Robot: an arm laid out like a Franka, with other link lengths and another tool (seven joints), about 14 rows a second.
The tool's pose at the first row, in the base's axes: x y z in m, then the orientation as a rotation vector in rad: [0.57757, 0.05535, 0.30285, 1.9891, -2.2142, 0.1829]
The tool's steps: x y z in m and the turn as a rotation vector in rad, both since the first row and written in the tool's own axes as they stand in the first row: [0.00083, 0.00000, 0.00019, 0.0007, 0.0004, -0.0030]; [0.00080, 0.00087, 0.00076, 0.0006, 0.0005, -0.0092]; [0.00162, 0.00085, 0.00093, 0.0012, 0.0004, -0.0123]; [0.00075, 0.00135, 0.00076, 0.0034, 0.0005, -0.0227]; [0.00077, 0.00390, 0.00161, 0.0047, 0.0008, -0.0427]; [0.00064, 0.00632, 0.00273, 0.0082, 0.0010, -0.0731]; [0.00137, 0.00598, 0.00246, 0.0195, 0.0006, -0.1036]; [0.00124, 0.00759, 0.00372, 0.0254, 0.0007, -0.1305]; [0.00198, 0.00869, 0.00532, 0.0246, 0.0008, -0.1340]
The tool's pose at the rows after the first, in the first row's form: [0.57748, 0.05450, 0.30283, 1.9925, -2.2111, 0.1837]; [0.57659, 0.05452, 0.30228, 1.9990, -2.2046, 0.1829]; [0.57652, 0.05368, 0.30227, 2.0026, -2.2016, 0.1831]; [0.57612, 0.05462, 0.30228, 2.0148, -2.1914, 0.1845]; [0.57356, 0.05471, 0.30149, 2.0364, -2.1707, 0.1838]; [0.57112, 0.05487, 0.30040, 2.0698, -2.1394, 0.1842]; [0.57139, 0.05418, 0.30081, 2.1072, -2.1103, 0.1928]; [0.56976, 0.05423, 0.29957, 2.1376, -2.0826, 0.1963]; [0.56853, 0.05332, 0.29817, 2.1406, -2.0784, 0.1950]
